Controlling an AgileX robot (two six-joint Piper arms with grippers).
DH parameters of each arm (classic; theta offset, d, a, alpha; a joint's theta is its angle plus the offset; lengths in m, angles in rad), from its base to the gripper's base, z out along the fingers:
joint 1: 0 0.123 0 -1.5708
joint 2: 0.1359 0 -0.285 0
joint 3: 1.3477 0 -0.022 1.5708
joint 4: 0 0.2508 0 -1.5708
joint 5: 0 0 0.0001 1.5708
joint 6: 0 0.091 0 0
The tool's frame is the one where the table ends.
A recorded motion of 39 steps. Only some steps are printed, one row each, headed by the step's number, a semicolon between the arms.
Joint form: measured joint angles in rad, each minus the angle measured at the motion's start. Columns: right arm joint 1, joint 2, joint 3, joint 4, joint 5, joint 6; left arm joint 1, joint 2, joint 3, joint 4, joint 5, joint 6.
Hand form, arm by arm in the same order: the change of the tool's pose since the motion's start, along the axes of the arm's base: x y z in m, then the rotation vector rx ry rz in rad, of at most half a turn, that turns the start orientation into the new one. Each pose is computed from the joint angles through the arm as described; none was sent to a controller.
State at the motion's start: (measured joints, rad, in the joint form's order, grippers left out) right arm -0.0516 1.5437 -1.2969 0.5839 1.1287 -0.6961; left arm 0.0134 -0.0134 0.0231 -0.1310 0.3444 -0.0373
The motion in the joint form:
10: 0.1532 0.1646 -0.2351 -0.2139 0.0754 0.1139; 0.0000 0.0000 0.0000 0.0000 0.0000 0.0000
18: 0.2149 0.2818 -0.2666 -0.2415 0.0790 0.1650; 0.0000 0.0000 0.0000 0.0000 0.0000 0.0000
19: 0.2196 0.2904 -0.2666 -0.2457 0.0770 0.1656; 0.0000 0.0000 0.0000 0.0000 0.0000 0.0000
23: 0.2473 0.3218 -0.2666 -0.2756 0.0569 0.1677; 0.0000 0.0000 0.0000 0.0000 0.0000 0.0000
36: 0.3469 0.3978 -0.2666 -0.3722 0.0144 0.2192; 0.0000 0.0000 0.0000 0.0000 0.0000 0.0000
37: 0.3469 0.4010 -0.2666 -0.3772 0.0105 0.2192; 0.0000 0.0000 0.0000 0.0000 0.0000 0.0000
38: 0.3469 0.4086 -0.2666 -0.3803 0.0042 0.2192; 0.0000 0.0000 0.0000 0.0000 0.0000 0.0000
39: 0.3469 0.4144 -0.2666 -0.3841 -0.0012 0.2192; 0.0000 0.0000 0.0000 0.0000 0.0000 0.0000
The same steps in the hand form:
10: 0.0377 0.0371 0.0010 -0.1758 0.0405 0.1157; 0.0000 0.0000 0.0000 0.0000 0.0000 0.0000
18: 0.0560 0.0602 -0.0342 -0.1990 0.1429 0.1438; 0.0000 0.0000 0.0000 0.0000 0.0000 0.0000
19: 0.0571 0.0618 -0.0375 -0.2041 0.1489 0.1483; 0.0000 0.0000 0.0000 0.0000 0.0000 0.0000
23: 0.0611 0.0706 -0.0500 -0.2374 0.1561 0.1720; 0.0000 0.0000 0.0000 0.0000 0.0000 0.0000
36: 0.0640 0.1031 -0.0812 -0.3370 0.1813 0.2310; 0.0000 0.0000 0.0000 0.0000 0.0000 0.0000
37: 0.0648 0.1028 -0.0825 -0.3419 0.1797 0.2309; 0.0000 0.0000 0.0000 0.0000 0.0000 0.0000
38: 0.0662 0.1029 -0.0856 -0.3454 0.1806 0.2303; 0.0000 0.0000 0.0000 0.0000 0.0000 0.0000
39: 0.0673 0.1029 -0.0879 -0.3494 0.1804 0.2300; 0.0000 0.0000 0.0000 0.0000 0.0000 0.0000

